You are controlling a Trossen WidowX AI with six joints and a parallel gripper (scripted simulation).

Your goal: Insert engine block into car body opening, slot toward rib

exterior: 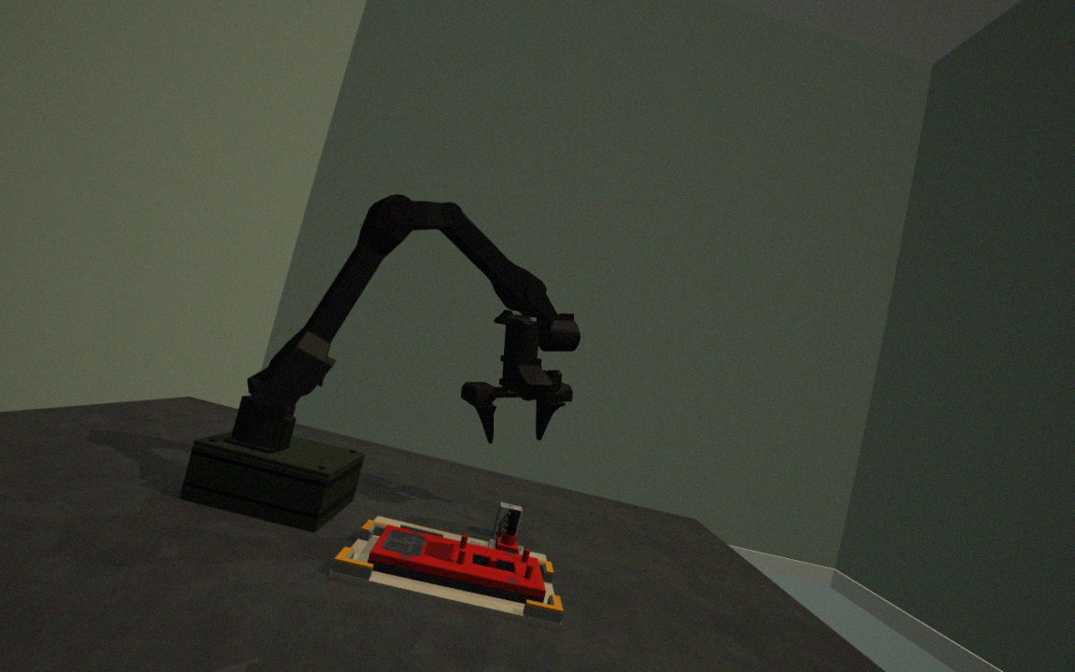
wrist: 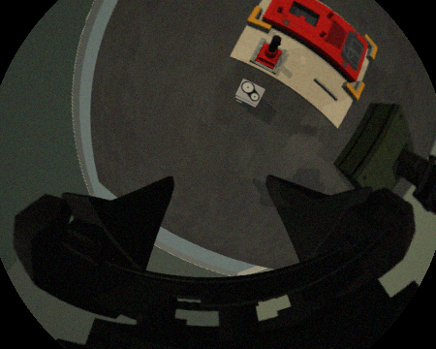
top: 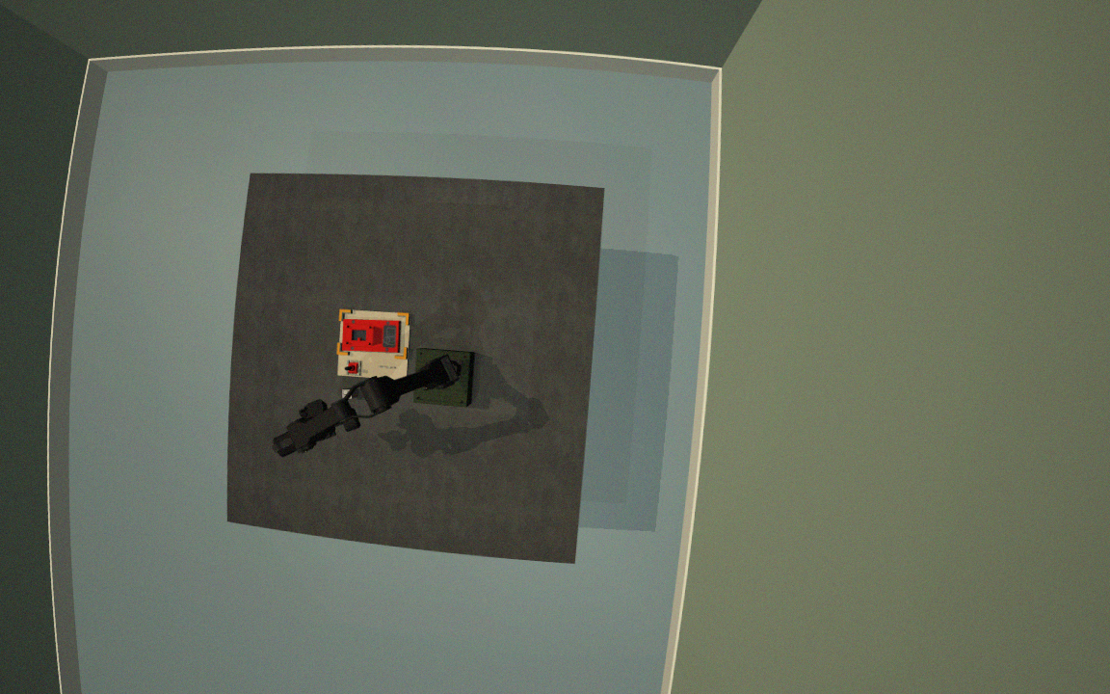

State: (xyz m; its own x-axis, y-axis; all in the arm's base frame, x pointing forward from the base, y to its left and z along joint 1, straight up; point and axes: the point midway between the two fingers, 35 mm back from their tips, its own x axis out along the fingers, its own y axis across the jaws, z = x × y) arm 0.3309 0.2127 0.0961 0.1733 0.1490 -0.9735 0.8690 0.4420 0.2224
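Right now my gripper tip is 110 mm above the grey engine block, 90 mm to the left of it and 20 mm short of it. Also, from my gripper tip: beige base plate (280 mm to the right, 130 mm below, 30 mm behind); black post (180 mm to the right, 100 mm below, 20 mm ahead).
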